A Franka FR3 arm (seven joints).
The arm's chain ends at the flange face. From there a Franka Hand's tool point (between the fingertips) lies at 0.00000 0.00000 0.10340 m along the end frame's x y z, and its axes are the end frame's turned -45 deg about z.
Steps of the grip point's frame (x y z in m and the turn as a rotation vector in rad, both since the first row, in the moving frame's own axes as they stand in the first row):
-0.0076, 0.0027, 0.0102, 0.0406, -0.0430, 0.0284
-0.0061, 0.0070, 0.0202, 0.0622, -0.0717, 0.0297
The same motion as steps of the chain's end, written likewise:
0.0026, 0.0072, 0.0104, -0.0017, -0.0591, 0.0284
0.0104, 0.0087, 0.0207, -0.0067, -0.0947, 0.0297

